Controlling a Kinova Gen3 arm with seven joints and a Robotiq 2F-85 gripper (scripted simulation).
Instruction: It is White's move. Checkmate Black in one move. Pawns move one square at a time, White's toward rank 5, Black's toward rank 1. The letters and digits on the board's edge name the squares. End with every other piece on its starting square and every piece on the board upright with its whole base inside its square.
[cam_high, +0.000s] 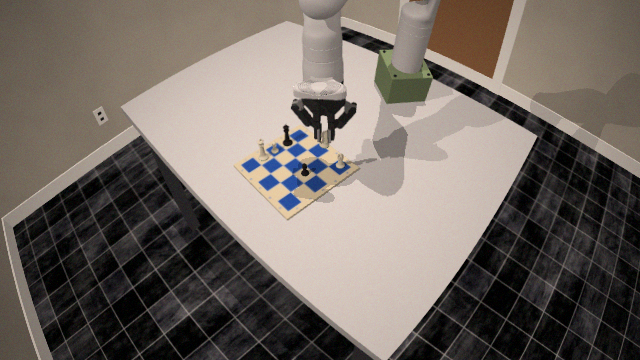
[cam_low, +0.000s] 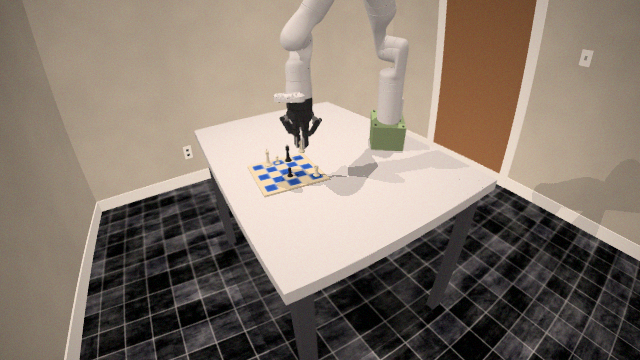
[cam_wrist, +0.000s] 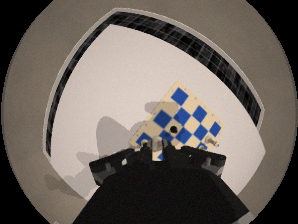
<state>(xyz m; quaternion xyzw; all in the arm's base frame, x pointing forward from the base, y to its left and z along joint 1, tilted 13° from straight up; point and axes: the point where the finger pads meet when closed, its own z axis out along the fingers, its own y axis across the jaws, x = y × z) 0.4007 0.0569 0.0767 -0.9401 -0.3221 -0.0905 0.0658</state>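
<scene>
The black pawn is 3 cm ahead of my hand, 4 cm to the right of it and 11 cm below it. The rest, counted from my hand: white pawn: 3 cm ahead, 14 cm to the right, 11 cm below; then chessboard: 3 cm ahead, 7 cm to the right, 13 cm below; then tall black piece: 1 cm behind, 14 cm to the right, 10 cm below.
</scene>
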